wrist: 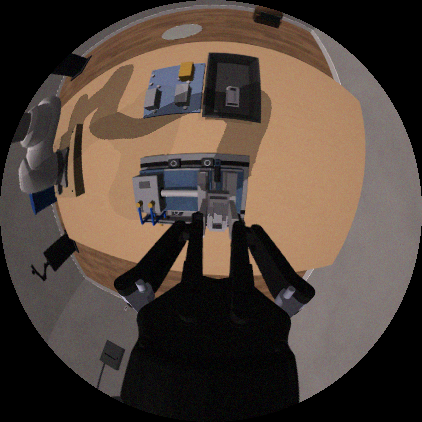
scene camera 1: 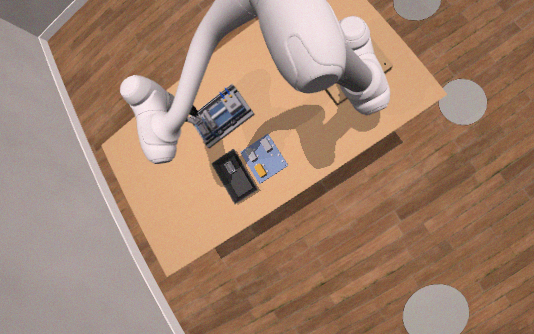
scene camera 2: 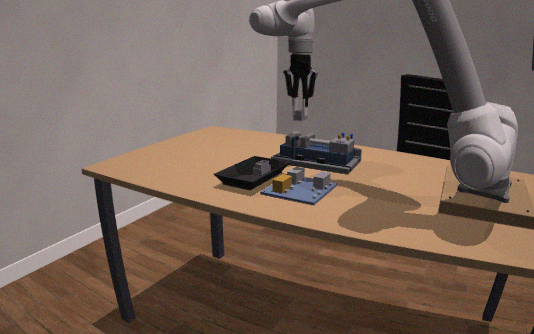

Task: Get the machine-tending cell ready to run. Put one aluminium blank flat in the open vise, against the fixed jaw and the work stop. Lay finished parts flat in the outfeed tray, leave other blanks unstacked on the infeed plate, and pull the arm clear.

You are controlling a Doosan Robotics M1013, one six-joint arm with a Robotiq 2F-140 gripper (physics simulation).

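Frame: origin at the arm's base, x ahead, y left, z up, level; centimetres.
Seen in the pictures: gripper, fingertip midpoint: [wrist: 217, 207] [scene camera 1: 197, 119] [scene camera 2: 300, 115]; arm's base at its link origin: [wrist: 61, 166].
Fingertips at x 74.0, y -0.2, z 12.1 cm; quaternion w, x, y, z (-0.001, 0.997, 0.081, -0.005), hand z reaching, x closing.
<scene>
Offsets run from my fingertips to a thing's middle. "pt": to the spot under its first point.
My gripper [scene camera 2: 300, 107] [wrist: 217, 207] is shut on a grey part with a recess {dy -0.6, dx +0.1, dz +0.2 cm} [scene camera 2: 299, 116] [wrist: 218, 214], which looks like a finished part. It hangs above the jaw end of the blue vise {dy -2.3, dx -7.0, dz -12.0 cm} [scene camera 1: 225, 117] [scene camera 2: 316, 154] [wrist: 180, 176], apart from it. The gap between the jaws is partly hidden in the wrist view. Another recessed finished part {dy +24.4, dx -1.5, dz -14.1 cm} [scene camera 1: 230, 167] [scene camera 2: 262, 167] [wrist: 232, 96] lies in the black outfeed tray [scene camera 1: 243, 184] [scene camera 2: 238, 176] [wrist: 244, 72]. Two plain grey blanks {dy +22.1, dx -23.0, dz -14.4 cm} [scene camera 1: 267, 144] [scene camera 2: 321, 180] {dy +23.3, dx -14.2, dz -14.4 cm} [wrist: 182, 94] stand apart on the blue infeed plate {dy +27.2, dx -18.7, dz -16.6 cm} [scene camera 1: 274, 162] [scene camera 2: 305, 194] [wrist: 167, 75].
A yellow block {dy +32.2, dx -15.3, dz -14.4 cm} [scene camera 1: 260, 170] [scene camera 2: 282, 183] [wrist: 186, 71] stands on the infeed plate at the tray side. Blue and brass fittings {pt dy -5.2, dx -17.7, dz -6.0 cm} [scene camera 2: 346, 135] [wrist: 151, 206] rise from the vise's far end. The plate and tray lie side by side, in front of the vise in scene camera 2.
</scene>
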